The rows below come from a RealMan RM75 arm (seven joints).
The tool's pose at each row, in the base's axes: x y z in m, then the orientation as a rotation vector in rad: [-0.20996, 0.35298, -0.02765, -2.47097, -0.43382, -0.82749]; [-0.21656, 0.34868, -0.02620, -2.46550, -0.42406, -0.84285]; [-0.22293, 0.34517, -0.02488, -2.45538, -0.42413, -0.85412]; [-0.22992, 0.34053, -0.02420, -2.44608, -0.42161, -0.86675]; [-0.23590, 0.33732, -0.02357, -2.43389, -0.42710, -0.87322]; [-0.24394, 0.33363, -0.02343, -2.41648, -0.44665, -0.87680]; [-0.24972, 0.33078, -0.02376, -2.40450, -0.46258, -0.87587]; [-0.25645, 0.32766, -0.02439, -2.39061, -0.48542, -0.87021]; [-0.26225, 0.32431, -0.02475, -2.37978, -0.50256, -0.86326]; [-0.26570, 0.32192, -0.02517, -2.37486, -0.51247, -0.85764]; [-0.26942, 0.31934, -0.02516, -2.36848, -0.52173, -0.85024]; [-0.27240, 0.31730, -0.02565, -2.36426, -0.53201, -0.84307]
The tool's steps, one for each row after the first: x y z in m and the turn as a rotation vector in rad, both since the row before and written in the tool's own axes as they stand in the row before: [-0.00473, 0.00015, -0.00646, -0.00157, 0.01345, 0.00354]; [-0.00445, -0.00033, -0.00589, 0.00501, 0.01054, -0.00174]; [-0.00541, 0.00052, -0.00643, 0.00344, 0.01165, -0.00042]; [-0.00444, -0.00022, -0.00517, 0.00911, 0.00722, -0.00402]; [-0.00631, -0.00064, -0.00617, 0.01634, 0.00434, -0.01253]; [-0.00482, -0.00027, -0.00428, 0.01270, 0.00034, -0.00950]; [-0.00575, -0.00050, -0.00470, 0.01682, -0.00343, -0.01291]; [-0.00494, -0.00011, -0.00454, 0.01391, -0.00411, -0.00896]; [-0.00315, 0.00025, -0.00280, 0.00744, -0.00389, -0.00489]; [-0.00309, 0.00007, -0.00330, 0.00932, -0.00428, -0.00378]; [-0.00282, 0.00018, -0.00230, 0.00739, -0.00524, -0.00482]
